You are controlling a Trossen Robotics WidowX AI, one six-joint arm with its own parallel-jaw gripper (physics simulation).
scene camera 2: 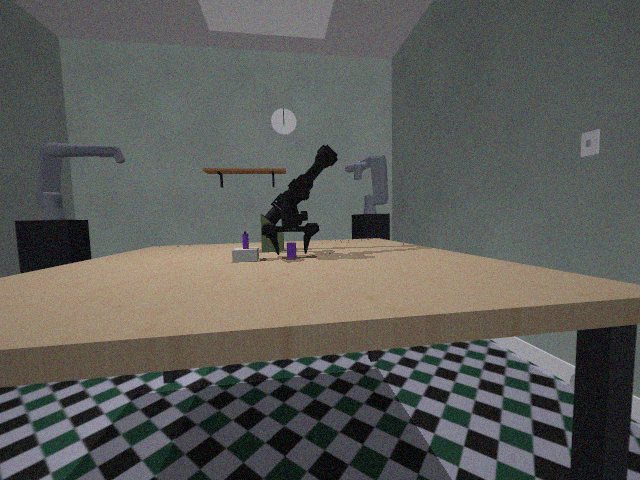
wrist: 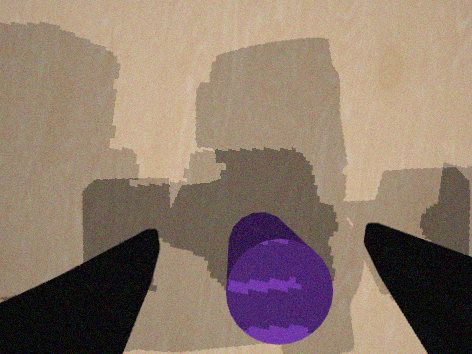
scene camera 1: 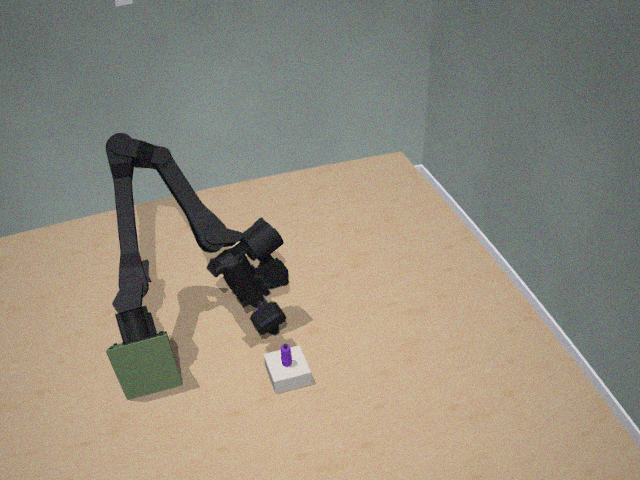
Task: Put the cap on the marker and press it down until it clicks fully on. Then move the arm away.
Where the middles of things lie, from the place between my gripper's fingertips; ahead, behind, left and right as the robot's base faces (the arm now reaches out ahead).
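Purple cap (wrist: 278, 287): 1 cm behind my hand and 1 cm above it. Pale grey block (scene camera 1: 283, 378): 15 cm to the right of my hand, 2 cm behind it and 1 cm above it.
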